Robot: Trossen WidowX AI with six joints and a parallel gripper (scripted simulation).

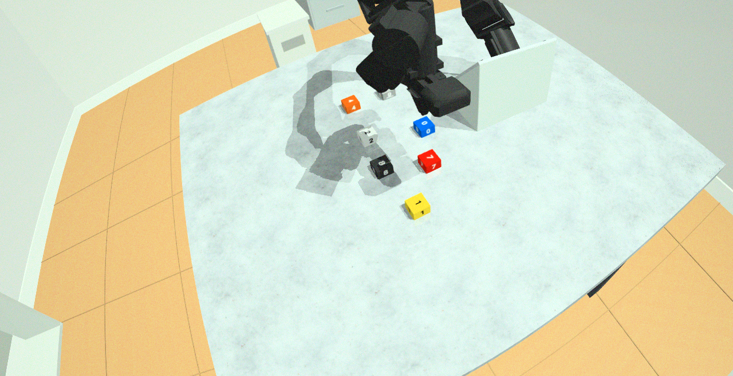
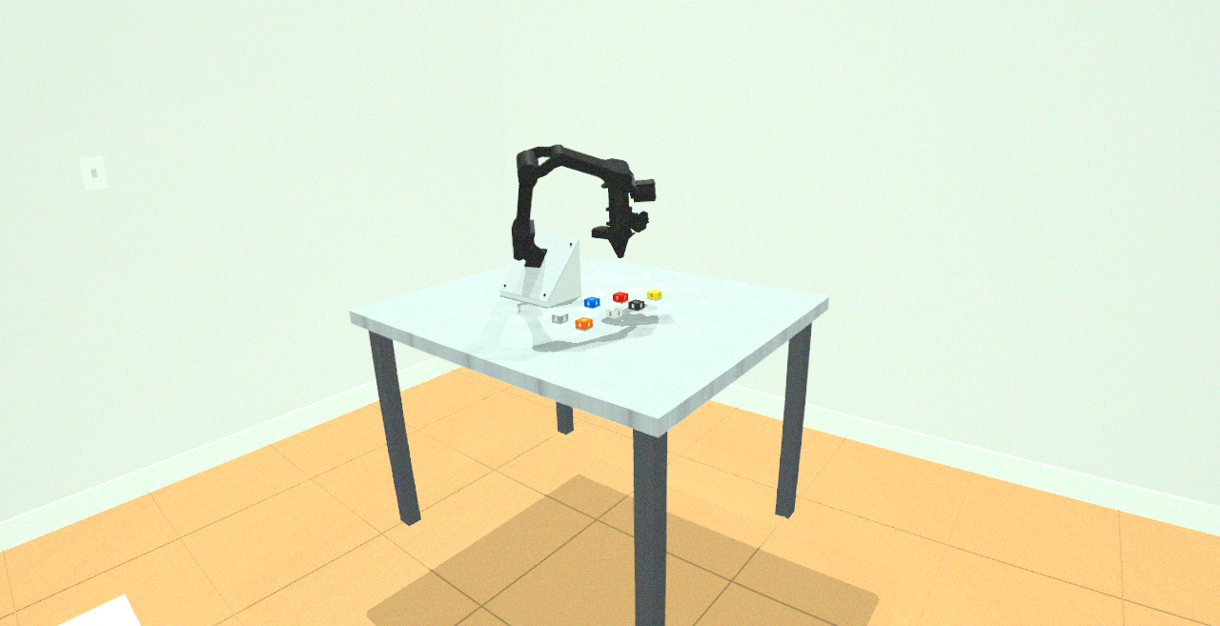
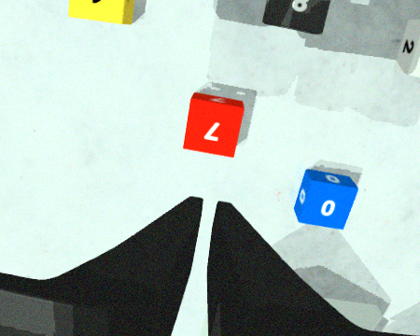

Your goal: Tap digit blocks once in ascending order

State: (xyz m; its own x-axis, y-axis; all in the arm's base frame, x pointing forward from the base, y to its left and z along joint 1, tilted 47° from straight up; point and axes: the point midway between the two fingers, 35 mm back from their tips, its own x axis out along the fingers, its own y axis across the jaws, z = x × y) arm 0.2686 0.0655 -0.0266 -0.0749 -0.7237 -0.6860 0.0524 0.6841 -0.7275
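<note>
My gripper tip is 120 mm above the red block. From my gripper tip the other things lie so: blue block 120 mm below, 80 mm to the right, 50 mm behind; then yellow block 120 mm below, 70 mm to the left, 70 mm ahead; then black block 120 mm below, 70 mm ahead, 40 mm to the right.
</note>
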